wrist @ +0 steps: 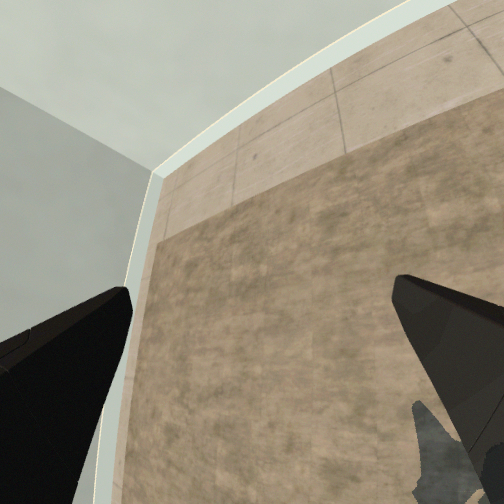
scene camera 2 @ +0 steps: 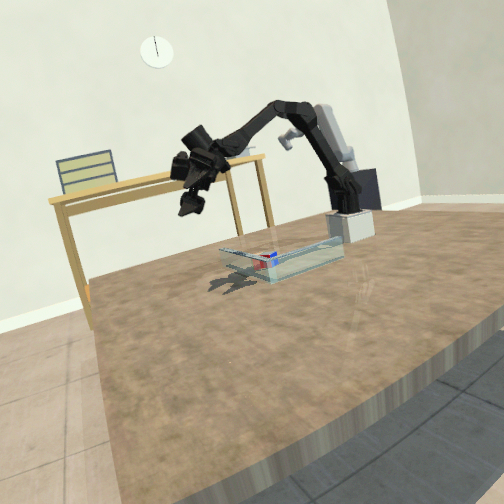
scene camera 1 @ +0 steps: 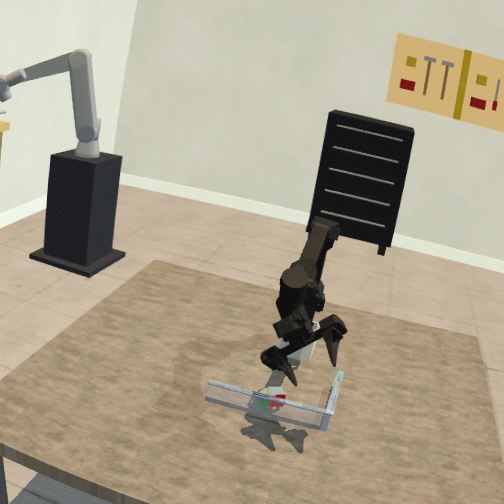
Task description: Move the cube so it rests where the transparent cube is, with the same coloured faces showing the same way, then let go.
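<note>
A small cube (scene camera 1: 267,402) with red and green faces sits inside the L-shaped grey frame (scene camera 1: 290,402) on the table; it also shows in scene camera 2 (scene camera 2: 267,258) with red and blue faces. My gripper (scene camera 1: 305,357) hangs open and empty above it, well clear of the table, seen in scene camera 2 (scene camera 2: 189,190) raised to the left of the frame. The wrist view shows only my two dark fingers (wrist: 260,390) spread wide over bare table. I cannot make out the transparent cube separately from the cube.
A black drawer cabinet (scene camera 1: 362,180) stands behind the table. A second arm on a black pedestal (scene camera 1: 78,205) stands at the far left. A wooden side table (scene camera 2: 150,195) stands beyond the table in scene camera 2.
</note>
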